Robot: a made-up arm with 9 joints. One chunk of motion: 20 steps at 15 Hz.
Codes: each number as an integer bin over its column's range. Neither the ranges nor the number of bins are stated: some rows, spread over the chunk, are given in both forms.
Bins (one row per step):
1: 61 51 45 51 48 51 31 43 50
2: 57 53 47 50 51 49 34 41 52
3: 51 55 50 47 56 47 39 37 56
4: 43 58 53 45 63 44 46 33 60
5: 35 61 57 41 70 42 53 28 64
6: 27 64 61 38 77 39 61 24 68
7: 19 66 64 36 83 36 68 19 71
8: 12 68 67 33 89 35 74 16 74
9: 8 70 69 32 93 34 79 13 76
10: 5 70 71 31 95 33 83 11 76
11: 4 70 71 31 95 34 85 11 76
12: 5 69 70 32 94 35 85 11 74
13: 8 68 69 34 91 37 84 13 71
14: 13 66 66 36 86 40 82 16 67
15: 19 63 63 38 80 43 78 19 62
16: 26 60 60 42 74 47 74 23 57
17: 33 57 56 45 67 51 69 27 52
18: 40 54 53 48 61 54 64 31 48
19: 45 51 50 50 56 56 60 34 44
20: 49 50 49 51 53 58 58 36 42
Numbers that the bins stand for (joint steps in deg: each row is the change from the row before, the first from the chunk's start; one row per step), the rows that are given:
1: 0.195 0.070 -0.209 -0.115 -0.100 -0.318 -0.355 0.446 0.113
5: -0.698 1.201 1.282 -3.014 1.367 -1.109 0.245 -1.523 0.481
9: -1.625 2.219 2.773 -5.623 2.900 -1.812 0.955 -3.493 0.796
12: -1.728 2.106 2.897 -5.623 2.967 -1.724 1.118 -3.756 0.743
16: -1.007 1.088 1.655 -2.724 1.633 -0.670 0.818 -2.180 0.297
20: -0.217 -0.043 0.288 -0.115 0.233 0.297 0.382 -0.473 -0.097
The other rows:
2: 0.058 0.296 0.039 -0.405 0.100 -0.494 -0.273 0.184 0.166
3: -0.148 0.522 0.412 -1.275 0.433 -0.670 -0.136 -0.341 0.271
4: -0.423 0.862 0.785 -1.855 0.900 -0.933 0.055 -0.867 0.376
6: -0.973 1.540 1.779 -3.884 1.833 -1.373 0.464 -2.048 0.586
7: -1.247 1.767 2.152 -4.464 2.233 -1.636 0.655 -2.705 0.665
8: -1.488 1.993 2.524 -5.333 2.633 -1.724 0.818 -3.099 0.743
10: -1.728 2.219 3.021 -5.913 3.033 -1.900 1.064 -3.756 0.796
11: -1.763 2.219 3.021 -5.913 3.033 -1.812 1.118 -3.756 0.796
13: -1.625 1.993 2.773 -5.043 2.767 -1.548 1.091 -3.493 0.665
14: -1.454 1.767 2.400 -4.464 2.433 -1.285 1.036 -3.099 0.560
15: -1.247 1.427 2.027 -3.884 2.033 -1.021 0.927 -2.705 0.428
17: -0.767 0.748 1.158 -1.855 1.167 -0.318 0.682 -1.655 0.166
18: -0.526 0.409 0.785 -0.985 0.767 -0.055 0.545 -1.129 0.061
19: -0.355 0.070 0.412 -0.405 0.433 0.121 0.436 -0.735 -0.044

